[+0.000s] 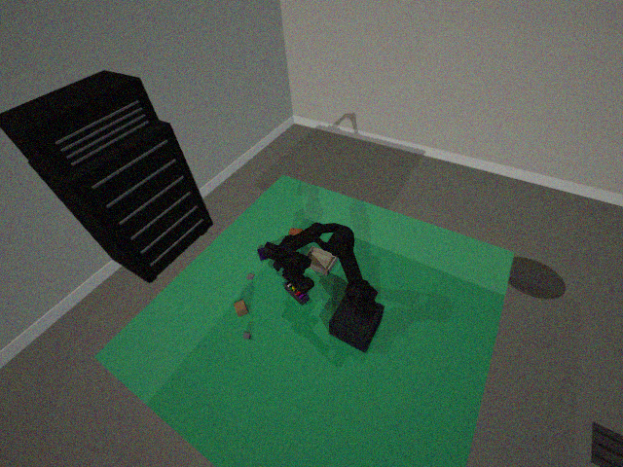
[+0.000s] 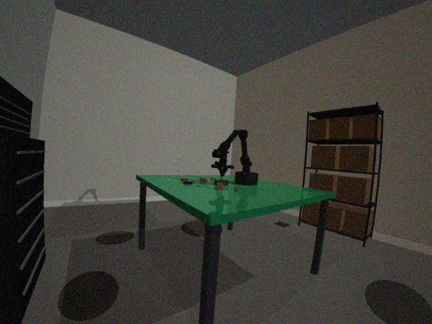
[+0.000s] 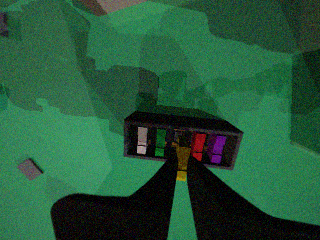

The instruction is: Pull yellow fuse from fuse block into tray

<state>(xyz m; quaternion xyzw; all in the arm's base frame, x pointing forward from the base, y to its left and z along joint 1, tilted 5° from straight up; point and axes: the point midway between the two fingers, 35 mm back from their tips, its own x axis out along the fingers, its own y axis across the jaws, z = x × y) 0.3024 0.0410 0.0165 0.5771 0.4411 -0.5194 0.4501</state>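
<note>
The red fuse is 40 mm below my gripper tip and 20 mm behind it. From my gripper tip the other things lie so: yellow fuse (10 mm below); green fuse (40 mm below, 20 mm ahead); purple fuse (40 mm below, 40 mm behind, 10 mm to the left).
</note>
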